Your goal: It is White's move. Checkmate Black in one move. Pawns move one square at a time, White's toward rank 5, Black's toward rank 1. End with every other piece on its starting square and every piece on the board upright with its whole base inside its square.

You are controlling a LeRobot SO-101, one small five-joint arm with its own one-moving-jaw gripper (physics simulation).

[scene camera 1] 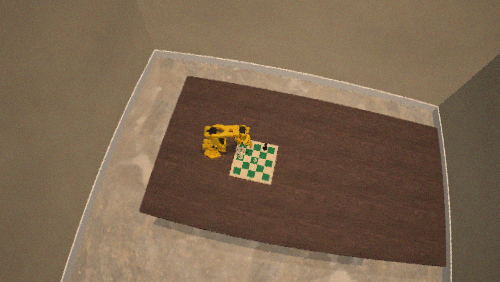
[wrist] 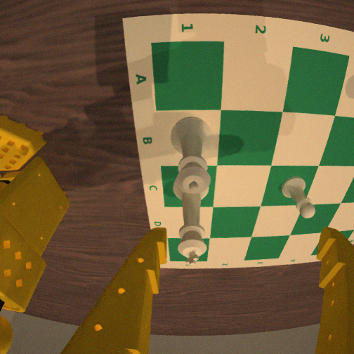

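My gripper is open and empty, over the A1 side of the board. In the wrist view a white piece with a flared round top stands upright on B1. The white king, with a cross on top, stands behind it on C1, its base partly hidden. The king's head shows in the gap, near the left jaw, with no jaw pressing on it. A white pawn stands on C3. The black piece stands on A4 in the scene view.
The green and cream board lies on the dark wooden table. The arm's yellow base is left of the board. The B1 piece and the king stand close together in line along the board's rank 1 edge.
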